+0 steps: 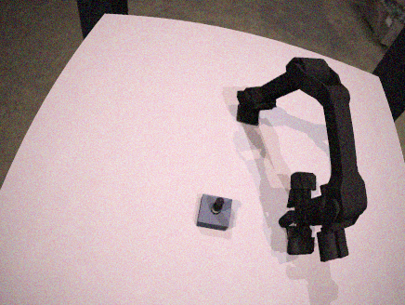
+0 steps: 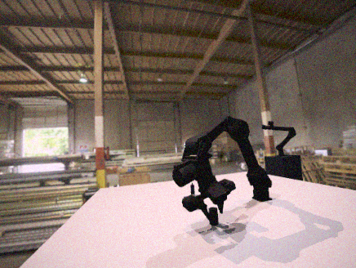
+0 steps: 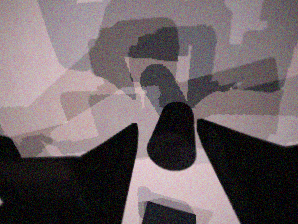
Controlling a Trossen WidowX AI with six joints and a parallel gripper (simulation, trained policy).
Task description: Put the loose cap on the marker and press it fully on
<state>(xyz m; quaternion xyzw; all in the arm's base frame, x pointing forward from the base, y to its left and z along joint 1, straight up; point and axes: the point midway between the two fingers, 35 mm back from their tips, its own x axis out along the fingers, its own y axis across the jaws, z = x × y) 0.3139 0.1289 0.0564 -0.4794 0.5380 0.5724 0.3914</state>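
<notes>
Right now my gripper tip is 20 mm short of the grey holder block and 180 mm to the left of it. Also, from my gripper tip: dark cap 10 mm ahead.
</notes>
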